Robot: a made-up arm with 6 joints.
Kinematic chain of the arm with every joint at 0, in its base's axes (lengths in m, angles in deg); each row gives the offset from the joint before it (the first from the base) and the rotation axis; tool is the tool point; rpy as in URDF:
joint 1: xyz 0 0 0.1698 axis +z
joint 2: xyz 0 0 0 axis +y
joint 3: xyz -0.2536 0 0.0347 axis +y
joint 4: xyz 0.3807 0 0.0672 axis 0.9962 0 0.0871
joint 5: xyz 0 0 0 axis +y
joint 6: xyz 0.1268 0 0.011 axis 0.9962 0 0.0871
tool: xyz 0 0 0 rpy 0 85 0
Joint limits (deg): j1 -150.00..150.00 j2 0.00..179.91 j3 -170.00..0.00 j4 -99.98..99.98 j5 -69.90..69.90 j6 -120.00..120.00
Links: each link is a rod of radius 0.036 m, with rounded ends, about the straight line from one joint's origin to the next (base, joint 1, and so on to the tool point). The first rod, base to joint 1, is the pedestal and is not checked.
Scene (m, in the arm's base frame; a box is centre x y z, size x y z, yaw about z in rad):
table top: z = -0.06
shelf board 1: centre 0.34 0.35 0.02 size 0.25 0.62 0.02 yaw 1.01
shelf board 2: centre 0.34 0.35 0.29 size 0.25 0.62 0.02 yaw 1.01
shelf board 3: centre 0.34 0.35 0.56 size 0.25 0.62 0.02 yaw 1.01
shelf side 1: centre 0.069 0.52 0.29 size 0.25 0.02 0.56 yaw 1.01
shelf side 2: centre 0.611 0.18 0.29 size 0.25 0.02 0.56 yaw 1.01
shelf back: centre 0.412 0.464 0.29 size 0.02 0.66 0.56 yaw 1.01
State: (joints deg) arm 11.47 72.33 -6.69 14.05 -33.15 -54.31
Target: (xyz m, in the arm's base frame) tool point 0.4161 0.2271 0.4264
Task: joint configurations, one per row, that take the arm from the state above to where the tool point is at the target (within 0.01 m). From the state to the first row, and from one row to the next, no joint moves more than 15 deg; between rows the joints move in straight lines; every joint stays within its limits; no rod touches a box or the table.
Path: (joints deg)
1: 14.93 59.21 -19.84 13.94 -38.17 -54.31
2: 18.39 46.09 -33.00 13.84 -43.20 -54.31
3: 22.30 56.09 -41.76 12.51 -40.29 -54.31
4: 26.21 66.09 -50.52 11.18 -37.38 -54.31
5: 30.11 76.10 -59.28 9.84 -34.47 -54.31

